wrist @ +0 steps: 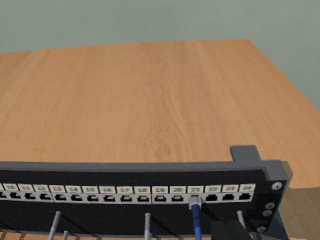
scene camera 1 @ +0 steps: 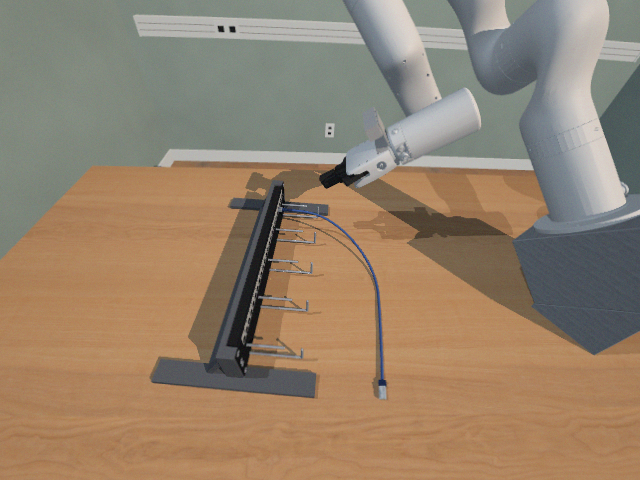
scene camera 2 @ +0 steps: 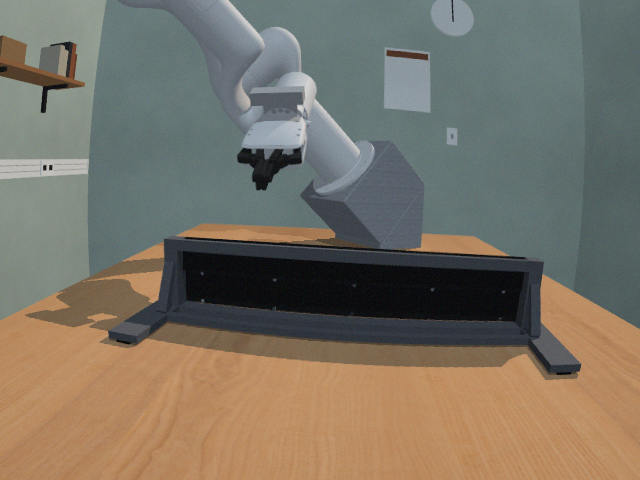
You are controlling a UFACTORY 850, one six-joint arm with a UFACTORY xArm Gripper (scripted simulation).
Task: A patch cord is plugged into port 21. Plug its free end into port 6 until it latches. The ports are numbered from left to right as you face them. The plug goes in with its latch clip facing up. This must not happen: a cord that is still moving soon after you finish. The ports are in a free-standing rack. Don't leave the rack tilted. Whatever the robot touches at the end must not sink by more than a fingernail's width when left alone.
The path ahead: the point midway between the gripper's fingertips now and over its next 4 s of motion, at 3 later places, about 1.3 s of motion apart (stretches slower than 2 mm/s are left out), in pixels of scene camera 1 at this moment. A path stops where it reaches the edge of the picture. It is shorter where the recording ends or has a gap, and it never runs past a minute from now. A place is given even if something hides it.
My gripper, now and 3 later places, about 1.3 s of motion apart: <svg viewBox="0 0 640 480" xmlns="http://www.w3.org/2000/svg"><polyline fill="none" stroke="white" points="322,182 330,205 385,356 389,371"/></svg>
